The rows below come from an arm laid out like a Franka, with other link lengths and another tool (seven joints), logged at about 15 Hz.
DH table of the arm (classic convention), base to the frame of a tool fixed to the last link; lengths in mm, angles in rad. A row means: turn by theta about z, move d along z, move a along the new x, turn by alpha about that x. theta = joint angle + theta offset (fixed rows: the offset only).
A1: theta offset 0; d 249.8; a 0; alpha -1.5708
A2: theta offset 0; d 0; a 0; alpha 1.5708
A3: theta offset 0; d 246.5; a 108.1; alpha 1.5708
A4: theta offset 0; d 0; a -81.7; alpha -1.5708
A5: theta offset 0; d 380.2; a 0; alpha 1.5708
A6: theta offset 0; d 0; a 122.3; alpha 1.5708
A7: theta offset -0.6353; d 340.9; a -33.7; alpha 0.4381
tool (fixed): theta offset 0; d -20.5; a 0; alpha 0
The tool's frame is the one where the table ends.
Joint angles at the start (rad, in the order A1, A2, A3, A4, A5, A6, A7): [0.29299 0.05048 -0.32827 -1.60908 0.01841 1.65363 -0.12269]
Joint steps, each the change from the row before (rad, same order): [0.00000 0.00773 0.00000 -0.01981 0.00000 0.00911 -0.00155]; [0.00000 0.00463 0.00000 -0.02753 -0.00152 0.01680 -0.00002]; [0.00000 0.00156 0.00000 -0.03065 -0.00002 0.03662 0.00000]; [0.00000 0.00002 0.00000 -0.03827 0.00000 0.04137 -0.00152]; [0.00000 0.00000 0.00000 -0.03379 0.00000 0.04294 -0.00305]
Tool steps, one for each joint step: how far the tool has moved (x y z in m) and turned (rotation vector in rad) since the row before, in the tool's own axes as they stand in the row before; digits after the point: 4 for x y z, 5 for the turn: [-0.0023 0.0040 0.0126 0.01055 -0.01390 0.00524]; [-0.0024 0.0050 0.0134 0.00818 -0.01168 0.00585]; [0.0019 0.0071 0.0100 -0.00353 0.00281 -0.00074]; [0.0010 0.0075 0.0126 -0.00221 0.00158 -0.00172]; [0.0020 0.0074 0.0100 -0.00641 0.00486 -0.00503]
